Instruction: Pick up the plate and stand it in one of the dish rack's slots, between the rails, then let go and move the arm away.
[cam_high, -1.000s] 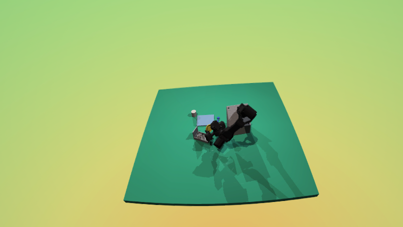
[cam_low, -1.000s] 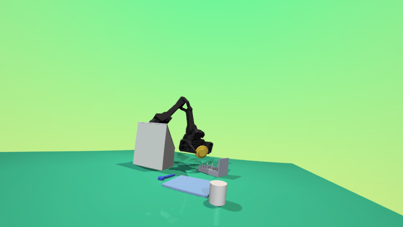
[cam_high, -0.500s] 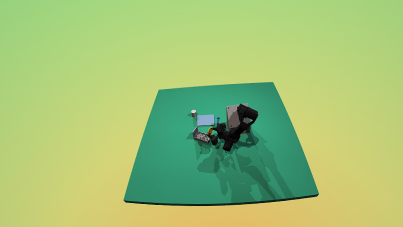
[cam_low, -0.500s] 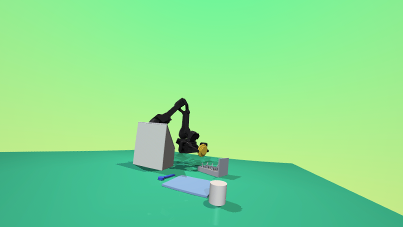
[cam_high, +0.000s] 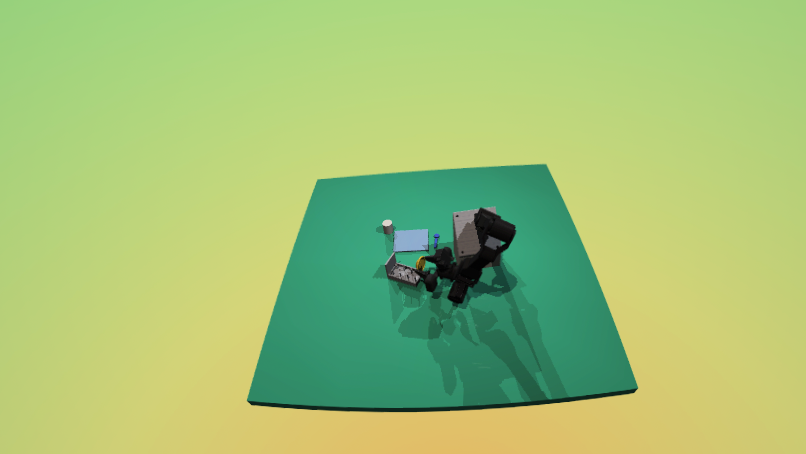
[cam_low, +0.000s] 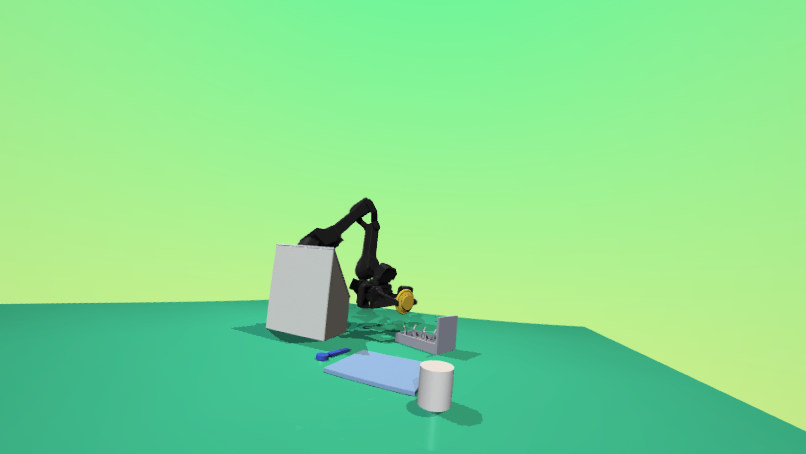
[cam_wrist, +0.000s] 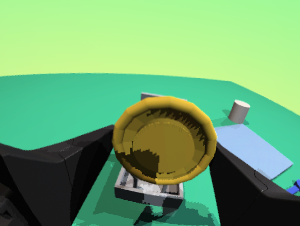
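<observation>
The grey dish rack is 70 mm below my gripper tip, 60 mm ahead of it and 30 mm to the right of it. The rest, counted from my gripper tip: blue spoon (210 mm to the right, 100 mm behind, 90 mm below); then yellow plate (10 mm behind); then white cup (320 mm to the right, 110 mm ahead, 70 mm below).
</observation>
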